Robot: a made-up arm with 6 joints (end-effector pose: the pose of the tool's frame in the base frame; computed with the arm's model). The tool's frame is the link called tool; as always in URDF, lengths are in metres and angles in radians.
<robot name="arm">
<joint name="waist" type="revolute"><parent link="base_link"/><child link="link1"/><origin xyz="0.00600 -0.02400 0.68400"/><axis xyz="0 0 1"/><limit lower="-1.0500" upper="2.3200" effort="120" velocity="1.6"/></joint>
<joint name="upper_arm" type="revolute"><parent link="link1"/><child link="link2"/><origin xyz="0.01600 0.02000 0.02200"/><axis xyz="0.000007 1 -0.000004"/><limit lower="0.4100" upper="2.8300" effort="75" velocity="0.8"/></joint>
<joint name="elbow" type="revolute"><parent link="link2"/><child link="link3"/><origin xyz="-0.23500 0.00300 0.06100"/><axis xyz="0.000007 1 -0.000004"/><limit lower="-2.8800" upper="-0.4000" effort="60" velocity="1.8"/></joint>
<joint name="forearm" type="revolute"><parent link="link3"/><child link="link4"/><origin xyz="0.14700 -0.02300 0.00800"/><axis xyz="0.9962 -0.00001 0.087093"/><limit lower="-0.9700" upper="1.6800" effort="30" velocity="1.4"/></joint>
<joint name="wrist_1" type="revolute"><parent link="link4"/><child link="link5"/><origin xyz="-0.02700 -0.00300 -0.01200"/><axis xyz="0.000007 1 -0.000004"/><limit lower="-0.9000" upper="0.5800" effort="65" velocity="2.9"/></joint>
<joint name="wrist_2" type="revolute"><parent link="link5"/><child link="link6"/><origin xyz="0.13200 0.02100 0.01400"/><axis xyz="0.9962 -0.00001 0.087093"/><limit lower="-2.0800" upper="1.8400" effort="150" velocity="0.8"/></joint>
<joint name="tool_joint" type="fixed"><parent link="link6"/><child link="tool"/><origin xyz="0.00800 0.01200 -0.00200" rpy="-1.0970 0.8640 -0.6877"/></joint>
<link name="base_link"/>
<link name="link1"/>
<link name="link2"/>
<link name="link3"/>
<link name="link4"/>
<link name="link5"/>
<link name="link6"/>
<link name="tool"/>
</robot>
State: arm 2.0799 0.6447 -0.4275 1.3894 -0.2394 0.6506
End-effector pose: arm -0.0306 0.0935 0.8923 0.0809 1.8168 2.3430
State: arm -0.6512 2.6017 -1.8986 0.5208 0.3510 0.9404
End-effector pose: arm 0.3831 -0.2516 0.6004 1.4123 1.3911 0.1724
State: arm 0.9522 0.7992 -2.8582 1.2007 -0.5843 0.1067
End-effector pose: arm -0.1089 -0.2772 1.0886 0.8978 -1.3627 1.4156
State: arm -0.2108 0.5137 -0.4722 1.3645 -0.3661 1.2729
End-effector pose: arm 0.0797 -0.0877 0.9154 1.5106 -0.1217 0.8625
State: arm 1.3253 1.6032 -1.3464 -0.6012 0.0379 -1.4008
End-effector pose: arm 0.0869 0.3002 0.8606 -2.2460 -0.8452 -0.6116
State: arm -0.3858 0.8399 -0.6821 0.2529 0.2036 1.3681
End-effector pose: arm 0.1667 -0.0585 0.8805 1.0133 0.9214 0.4052
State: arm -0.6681 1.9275 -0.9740 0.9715 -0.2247 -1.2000
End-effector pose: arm 0.2709 -0.2317 0.7200 -0.3168 2.1664 -0.4507
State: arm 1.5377 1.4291 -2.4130 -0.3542 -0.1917 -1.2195
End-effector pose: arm -0.0093 0.1479 1.1724 -0.7129 -0.5050 -0.5095
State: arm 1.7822 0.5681 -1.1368 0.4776 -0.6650 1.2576
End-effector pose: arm 0.0294 -0.0443 1.0856 0.7690 0.0204 2.6296
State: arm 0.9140 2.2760 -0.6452 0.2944 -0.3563 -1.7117
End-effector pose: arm 0.1556 0.1768 0.5922 -3.0758 0.3559 0.3323
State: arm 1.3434 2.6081 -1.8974 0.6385 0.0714 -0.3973
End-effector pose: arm 0.0726 0.4278 0.6156 -1.6448 1.1874 1.1713
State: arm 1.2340 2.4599 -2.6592 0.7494 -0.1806 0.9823
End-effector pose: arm 0.1606 0.4227 0.9104 0.3931 0.8349 2.0142
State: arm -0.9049 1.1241 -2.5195 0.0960 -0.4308 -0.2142
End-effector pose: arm -0.0073 0.0327 1.1952 -0.5927 -0.5005 -1.5953
